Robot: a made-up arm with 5 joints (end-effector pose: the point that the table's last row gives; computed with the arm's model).
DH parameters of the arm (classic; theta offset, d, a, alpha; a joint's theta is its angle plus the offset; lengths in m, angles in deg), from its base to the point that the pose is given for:
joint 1: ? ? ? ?
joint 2: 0 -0.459 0.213 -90
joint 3: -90 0.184 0.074 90
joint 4: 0 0.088 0.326 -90
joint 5: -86.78 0 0.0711 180
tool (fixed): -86.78 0.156 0 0
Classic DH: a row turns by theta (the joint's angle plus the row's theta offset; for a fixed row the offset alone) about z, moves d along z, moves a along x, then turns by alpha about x.
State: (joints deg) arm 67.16 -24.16 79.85 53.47 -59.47
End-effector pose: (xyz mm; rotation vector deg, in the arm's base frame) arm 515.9 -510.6 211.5 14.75 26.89 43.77
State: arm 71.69 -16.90 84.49 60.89 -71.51
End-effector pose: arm 532.5 -505.8 103.4 29.71 35.03 54.85
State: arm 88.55 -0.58 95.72 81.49 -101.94
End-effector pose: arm 532.1 -422.3 -140.9 72.80 51.76 77.12
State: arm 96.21 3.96 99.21 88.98 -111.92
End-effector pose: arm 520.5 -378.1 -202.2 88.09 56.88 80.80
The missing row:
joint 1: -90 0.268 0.053 -90
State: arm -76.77 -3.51 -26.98 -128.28 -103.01
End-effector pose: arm -444.0 592.0 203.1 -126.86 -28.91 32.45
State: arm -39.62 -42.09 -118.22 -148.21 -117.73
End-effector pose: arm -629.6 -130.6 432.5 -38.98 -133.45 98.83
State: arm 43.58 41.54 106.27 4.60 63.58
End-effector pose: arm 23.3 -722.5 -243.0 -14.73 54.31 -118.61
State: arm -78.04 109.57 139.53 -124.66 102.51
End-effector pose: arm -113.8 182.8 171.1 52.27 -14.04 106.33
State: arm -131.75 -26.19 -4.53 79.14 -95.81
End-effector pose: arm -117.0 360.8 -48.3 84.35 -9.11 -43.68
